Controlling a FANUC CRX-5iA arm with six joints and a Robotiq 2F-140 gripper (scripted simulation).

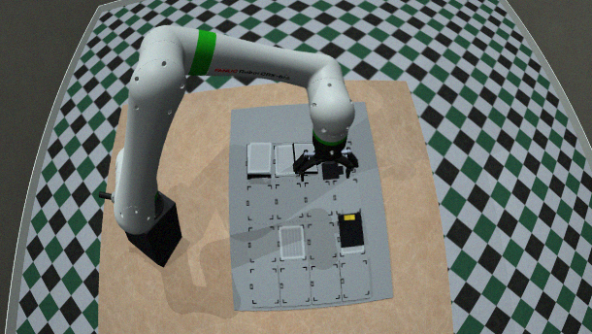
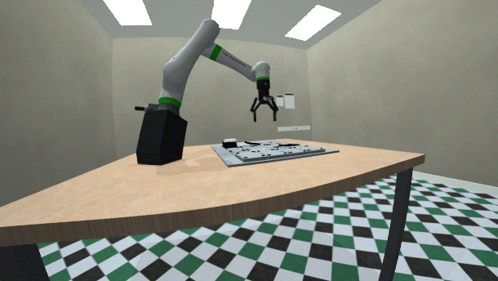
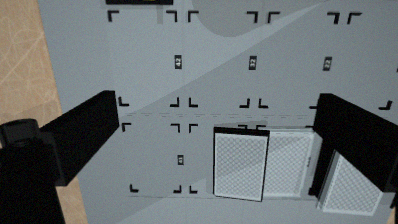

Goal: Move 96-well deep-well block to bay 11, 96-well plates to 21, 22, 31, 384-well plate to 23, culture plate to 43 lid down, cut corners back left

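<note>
My hand is 110 mm short of the black plate lid, 130 mm to the left of it and 170 mm above it. From my hand the other things lie so: bay label 32: 60 mm behind, 20 mm to the right, 180 mm below; fine-welled plate: 100 mm behind, 190 mm to the right, 170 mm below; bay label reading 33: 40 mm behind, 180 mm to the right, 180 mm below.
</note>
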